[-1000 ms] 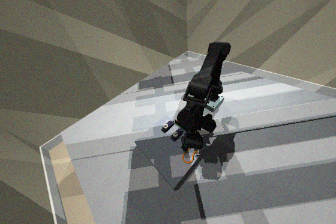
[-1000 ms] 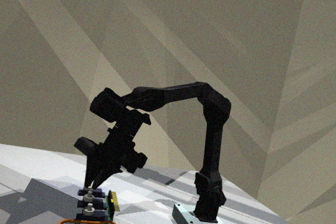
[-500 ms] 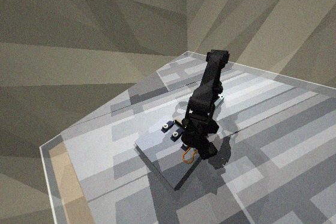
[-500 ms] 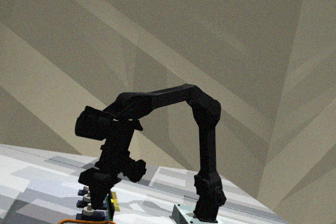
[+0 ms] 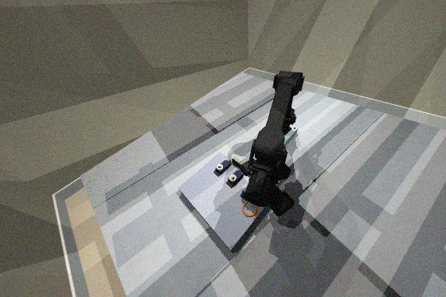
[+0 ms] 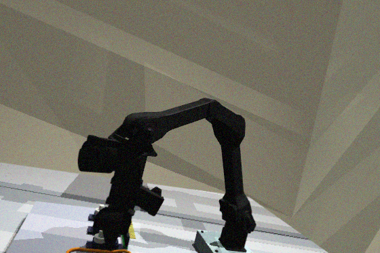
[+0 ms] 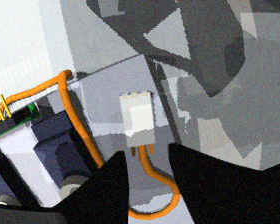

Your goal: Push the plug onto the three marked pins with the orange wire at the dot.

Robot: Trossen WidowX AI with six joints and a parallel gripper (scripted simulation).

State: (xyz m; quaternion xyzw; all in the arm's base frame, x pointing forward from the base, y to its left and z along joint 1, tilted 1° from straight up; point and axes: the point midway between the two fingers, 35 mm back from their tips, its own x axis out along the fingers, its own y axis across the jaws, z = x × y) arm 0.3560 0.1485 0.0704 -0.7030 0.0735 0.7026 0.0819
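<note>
Right now the yellow band is 4 cm behind my gripper tip, 12 cm to the right of it and 1 cm below it. Also, from my gripper tip: grey plate (12 cm ahead, 13 cm to the right, 6 cm below).
</note>
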